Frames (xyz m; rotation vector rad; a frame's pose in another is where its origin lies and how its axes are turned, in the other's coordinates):
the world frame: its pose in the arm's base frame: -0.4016 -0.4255 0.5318 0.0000 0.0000 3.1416
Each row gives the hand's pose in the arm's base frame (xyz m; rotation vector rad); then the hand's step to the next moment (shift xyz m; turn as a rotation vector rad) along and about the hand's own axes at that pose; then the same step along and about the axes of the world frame.
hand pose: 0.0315 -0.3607 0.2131 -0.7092 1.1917 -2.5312
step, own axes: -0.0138 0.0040 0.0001 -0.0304 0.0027 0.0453
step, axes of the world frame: -0.0119 -0.0032 -0.0075 -0.0498 0.0184 0.0129
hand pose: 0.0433 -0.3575 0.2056 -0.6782 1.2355 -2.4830
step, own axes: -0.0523 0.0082 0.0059 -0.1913 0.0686 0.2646
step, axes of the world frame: -0.0479 -0.0146 -0.0183 -0.3048 0.1324 0.0291
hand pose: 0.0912 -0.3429 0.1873 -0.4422 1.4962 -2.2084
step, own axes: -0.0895 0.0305 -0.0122 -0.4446 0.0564 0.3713
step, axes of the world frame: -0.0758 -0.0463 -0.0346 -0.5714 0.0817 0.0743
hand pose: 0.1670 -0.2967 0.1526 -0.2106 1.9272 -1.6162
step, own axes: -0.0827 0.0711 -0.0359 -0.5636 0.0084 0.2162
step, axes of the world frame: -0.0652 -0.0876 -0.0354 -0.5711 -0.0948 0.1713
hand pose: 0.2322 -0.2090 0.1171 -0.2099 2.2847 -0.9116
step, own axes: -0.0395 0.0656 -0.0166 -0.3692 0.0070 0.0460
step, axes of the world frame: -0.0258 -0.0727 -0.0139 -0.3137 -0.1164 0.1628
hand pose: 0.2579 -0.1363 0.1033 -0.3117 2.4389 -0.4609
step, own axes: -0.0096 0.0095 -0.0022 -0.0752 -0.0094 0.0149
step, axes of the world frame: -0.0050 -0.0124 0.0030 -0.0685 -0.0125 0.0334
